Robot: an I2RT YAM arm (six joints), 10 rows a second.
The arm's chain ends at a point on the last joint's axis. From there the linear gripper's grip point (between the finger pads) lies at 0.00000 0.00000 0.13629 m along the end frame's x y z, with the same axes.
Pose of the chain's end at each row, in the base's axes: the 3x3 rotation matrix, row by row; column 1 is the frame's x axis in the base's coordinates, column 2 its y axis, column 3 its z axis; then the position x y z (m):
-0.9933 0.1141 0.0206; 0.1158 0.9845 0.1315; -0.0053 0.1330 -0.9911; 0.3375 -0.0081 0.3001
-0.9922 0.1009 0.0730; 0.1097 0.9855 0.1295; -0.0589 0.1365 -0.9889; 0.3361 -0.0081 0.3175
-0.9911 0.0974 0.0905; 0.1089 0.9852 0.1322; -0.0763 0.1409 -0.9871; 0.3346 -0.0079 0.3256
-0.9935 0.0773 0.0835; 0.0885 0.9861 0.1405; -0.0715 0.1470 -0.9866; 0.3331 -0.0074 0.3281
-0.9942 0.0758 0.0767; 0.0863 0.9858 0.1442; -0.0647 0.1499 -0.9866; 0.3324 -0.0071 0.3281
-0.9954 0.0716 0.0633; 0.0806 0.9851 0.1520; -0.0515 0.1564 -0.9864; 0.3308 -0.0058 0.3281
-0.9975 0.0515 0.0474; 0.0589 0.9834 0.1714; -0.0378 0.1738 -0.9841; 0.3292 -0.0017 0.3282
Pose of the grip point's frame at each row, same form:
-0.9933 0.1141 0.0206; 0.1158 0.9845 0.1315; -0.0053 0.1330 -0.9911; 0.3403 0.0098 0.1650
-0.9922 0.1009 0.0730; 0.1097 0.9855 0.1295; -0.0589 0.1365 -0.9889; 0.3460 0.0095 0.1827
-0.9911 0.0974 0.0905; 0.1089 0.9852 0.1322; -0.0763 0.1409 -0.9871; 0.3469 0.0101 0.1911
-0.9935 0.0773 0.0835; 0.0885 0.9861 0.1405; -0.0715 0.1470 -0.9866; 0.3445 0.0117 0.1936
-0.9942 0.0758 0.0767; 0.0863 0.9858 0.1442; -0.0647 0.1499 -0.9866; 0.3429 0.0126 0.1936
-0.9954 0.0716 0.0633; 0.0806 0.9851 0.1520; -0.0515 0.1564 -0.9864; 0.3394 0.0149 0.1937
-0.9975 0.0515 0.0474; 0.0589 0.9834 0.1714; -0.0378 0.1738 -0.9841; 0.3357 0.0217 0.1941

